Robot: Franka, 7 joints.
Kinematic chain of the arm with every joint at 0, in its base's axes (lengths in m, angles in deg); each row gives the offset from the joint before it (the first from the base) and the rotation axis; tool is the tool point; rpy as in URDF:
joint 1: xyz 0 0 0.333 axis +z
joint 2: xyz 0 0 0 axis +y
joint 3: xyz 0 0 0.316 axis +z
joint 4: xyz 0.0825 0 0 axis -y
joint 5: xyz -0.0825 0 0.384 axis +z
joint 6: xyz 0 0 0 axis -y
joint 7: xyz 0.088 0 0 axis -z
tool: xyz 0 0 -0.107 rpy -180 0 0
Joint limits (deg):
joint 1: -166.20..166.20
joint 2: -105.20..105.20
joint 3: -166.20..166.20
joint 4: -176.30..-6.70
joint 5: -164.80..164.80
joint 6: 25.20..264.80
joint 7: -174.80..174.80
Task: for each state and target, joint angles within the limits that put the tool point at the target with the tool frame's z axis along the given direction. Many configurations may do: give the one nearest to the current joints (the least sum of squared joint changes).
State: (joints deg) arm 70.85 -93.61 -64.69 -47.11 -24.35 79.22 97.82
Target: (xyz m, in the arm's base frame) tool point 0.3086 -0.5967 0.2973 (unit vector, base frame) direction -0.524 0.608 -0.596
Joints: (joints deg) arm 95.34 -75.43 -104.92 -40.97 -63.87 35.26 97.82
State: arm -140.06 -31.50 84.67 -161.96 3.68 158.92 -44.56
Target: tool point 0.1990 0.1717 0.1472 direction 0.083 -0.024 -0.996
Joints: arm -94.41 -9.37 127.71 -176.30 -34.46 186.38 -44.56
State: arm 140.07 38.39 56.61 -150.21 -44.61 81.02 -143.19
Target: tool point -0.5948 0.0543 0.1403 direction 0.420 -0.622 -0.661
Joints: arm 121.92 65.60 57.87 -98.50 -15.80 105.77 -143.19
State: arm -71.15 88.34 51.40 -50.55 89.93 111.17 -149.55
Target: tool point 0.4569 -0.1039 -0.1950 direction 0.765 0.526 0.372
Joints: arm -65.19 104.73 31.76 -85.79 74.61 101.01 -149.55
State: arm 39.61 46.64 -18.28 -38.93 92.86 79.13 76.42
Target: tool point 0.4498 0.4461 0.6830 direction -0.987 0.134 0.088
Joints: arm 33.18 43.76 -0.87 -37.35 108.18 42.60 76.42
